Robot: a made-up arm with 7 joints.
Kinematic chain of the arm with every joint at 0, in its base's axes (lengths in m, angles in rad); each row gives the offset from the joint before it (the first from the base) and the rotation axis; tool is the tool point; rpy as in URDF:
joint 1: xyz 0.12 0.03 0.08 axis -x
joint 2: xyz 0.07 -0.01 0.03 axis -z
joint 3: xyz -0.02 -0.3 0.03 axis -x
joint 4: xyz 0.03 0 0.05 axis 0.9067 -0.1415 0.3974
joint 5: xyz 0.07 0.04 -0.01 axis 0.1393 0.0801 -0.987
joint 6: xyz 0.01 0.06 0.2 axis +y
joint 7: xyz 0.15 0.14 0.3 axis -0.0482 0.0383 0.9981
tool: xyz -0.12 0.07 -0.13 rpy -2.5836 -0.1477 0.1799
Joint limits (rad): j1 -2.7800..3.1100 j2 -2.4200..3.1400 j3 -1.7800..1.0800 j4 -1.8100..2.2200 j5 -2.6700..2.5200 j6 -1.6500..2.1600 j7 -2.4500..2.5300
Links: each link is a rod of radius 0.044 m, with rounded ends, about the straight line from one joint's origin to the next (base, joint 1, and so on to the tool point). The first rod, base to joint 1, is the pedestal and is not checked.
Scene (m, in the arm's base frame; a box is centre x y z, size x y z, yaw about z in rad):
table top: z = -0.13
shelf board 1: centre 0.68 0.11 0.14 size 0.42 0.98 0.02 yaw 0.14
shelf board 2: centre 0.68 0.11 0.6 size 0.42 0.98 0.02 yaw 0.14
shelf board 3: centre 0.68 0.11 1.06 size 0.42 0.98 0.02 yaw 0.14
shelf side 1: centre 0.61 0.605 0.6 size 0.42 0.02 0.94 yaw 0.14
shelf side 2: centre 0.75 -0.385 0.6 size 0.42 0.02 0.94 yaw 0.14
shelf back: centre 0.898 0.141 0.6 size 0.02 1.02 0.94 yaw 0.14
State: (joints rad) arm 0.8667 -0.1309 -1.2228 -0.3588 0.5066 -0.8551 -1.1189
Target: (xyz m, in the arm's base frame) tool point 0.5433 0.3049 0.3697
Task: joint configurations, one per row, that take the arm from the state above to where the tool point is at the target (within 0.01 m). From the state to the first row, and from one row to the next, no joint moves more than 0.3 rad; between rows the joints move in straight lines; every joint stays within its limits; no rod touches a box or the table.
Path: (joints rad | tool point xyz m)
1: 0.6828 0.1357 -1.1092 -0.3836 0.2434 -1.0543 -0.9225 | 0.3209 0.1132 0.8057
2: 0.6044 0.0474 -0.9003 -0.6421 0.1097 -1.1678 -0.7796 | 0.3423 0.2393 0.5990
3: 0.5259 -0.0409 -0.6915 -0.9007 -0.0239 -1.2814 -0.6368 | 0.3164 0.2729 0.3697
4: 0.6446 -0.0443 -0.7272 -0.9337 0.1848 -1.1444 -0.7512 | 0.4320 0.3026 0.3616
5: 0.7632 -0.0478 -0.7629 -0.9667 0.3934 -1.0075 -0.8656 | 0.5433 0.3049 0.3697

